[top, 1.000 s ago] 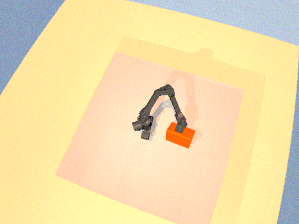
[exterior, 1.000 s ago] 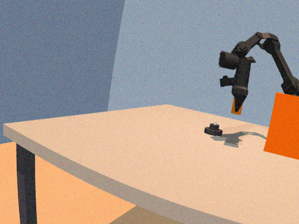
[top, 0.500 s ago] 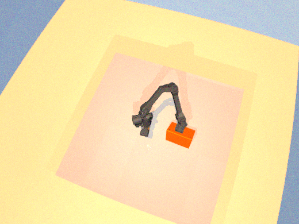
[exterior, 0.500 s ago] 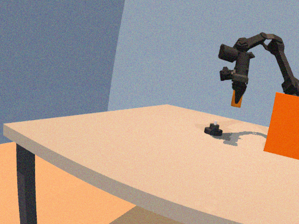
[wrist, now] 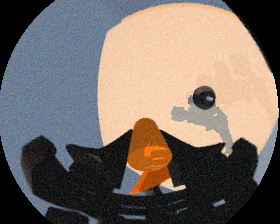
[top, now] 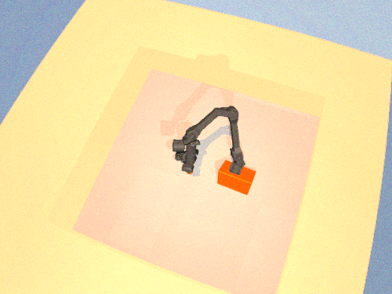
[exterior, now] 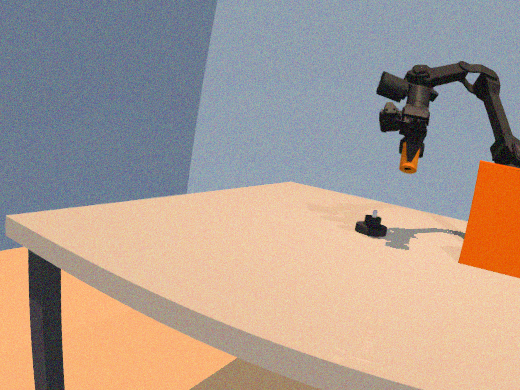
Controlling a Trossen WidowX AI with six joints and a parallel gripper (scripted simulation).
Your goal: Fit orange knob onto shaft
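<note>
Right now my gripper tip is 3 cm below the orange knob and 2 cm to the left of it. Also, from my gripper tip: dark round pedestal 16 cm below, 13 cm to the right, 9 cm ahead.
</note>
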